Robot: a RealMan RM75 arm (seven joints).
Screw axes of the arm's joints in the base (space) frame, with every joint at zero. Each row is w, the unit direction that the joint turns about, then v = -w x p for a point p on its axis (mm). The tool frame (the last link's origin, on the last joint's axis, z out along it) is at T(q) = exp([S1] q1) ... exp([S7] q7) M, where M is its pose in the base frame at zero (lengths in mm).
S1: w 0 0 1 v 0.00 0.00 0.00
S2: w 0 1 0 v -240.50 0.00 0.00
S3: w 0 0 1 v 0.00 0.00 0.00
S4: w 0 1 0 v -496.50 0.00 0.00
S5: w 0 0 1 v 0.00 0.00 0.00
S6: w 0 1 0 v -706.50 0.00 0.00
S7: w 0 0 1 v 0.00 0.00 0.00
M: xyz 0.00 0.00 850.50 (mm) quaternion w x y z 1 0 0 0
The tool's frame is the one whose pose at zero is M.
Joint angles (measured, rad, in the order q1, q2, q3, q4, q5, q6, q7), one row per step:
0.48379 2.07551 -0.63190 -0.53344 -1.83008 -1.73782 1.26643
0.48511 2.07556 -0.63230 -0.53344 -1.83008 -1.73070 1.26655
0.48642 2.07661 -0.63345 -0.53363 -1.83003 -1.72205 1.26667
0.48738 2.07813 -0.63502 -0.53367 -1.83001 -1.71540 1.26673
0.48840 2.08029 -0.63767 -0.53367 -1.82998 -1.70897 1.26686
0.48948 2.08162 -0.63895 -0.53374 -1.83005 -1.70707 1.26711
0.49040 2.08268 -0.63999 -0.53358 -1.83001 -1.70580 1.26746
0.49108 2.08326 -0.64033 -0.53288 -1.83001 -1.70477 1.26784
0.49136 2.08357 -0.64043 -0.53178 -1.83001 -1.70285 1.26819
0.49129 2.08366 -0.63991 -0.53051 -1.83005 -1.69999 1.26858
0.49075 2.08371 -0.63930 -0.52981 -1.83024 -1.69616 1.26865
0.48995 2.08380 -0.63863 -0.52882 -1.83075 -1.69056 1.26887
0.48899 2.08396 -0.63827 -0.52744 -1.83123 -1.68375 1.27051
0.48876 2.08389 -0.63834 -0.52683 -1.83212 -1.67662 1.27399
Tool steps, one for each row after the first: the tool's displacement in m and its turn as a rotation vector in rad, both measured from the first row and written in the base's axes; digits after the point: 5 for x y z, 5 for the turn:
0.00019 0.00110 -0.00025 0.00303 -0.00389 -0.00350
0.00027 0.00224 -0.00096 0.00592 -0.00809 -0.00761
0.00017 0.00296 -0.00187 0.00722 -0.01094 -0.01051
-0.00016 0.00354 -0.00316 0.00723 -0.01350 -0.01273
-0.00067 0.00380 -0.00386 0.00639 -0.01387 -0.01247
-0.00111 0.00397 -0.00443 0.00542 -0.01381 -0.01224
-0.00134 0.00410 -0.00483 0.00470 -0.01347 -0.01273
-0.00128 0.00423 -0.00518 0.00448 -0.01353 -0.01454
-0.00095 0.00441 -0.00542 0.00513 -0.01394 -0.01778
-0.00038 0.00464 -0.00557 0.00680 -0.01542 -0.02166
0.00046 0.00494 -0.00586 0.00883 -0.01781 -0.02730
0.00144 0.00526 -0.00629 0.01007 -0.02018 -0.03497
0.00226 0.00585 -0.00662 0.01034 -0.02318 -0.04279

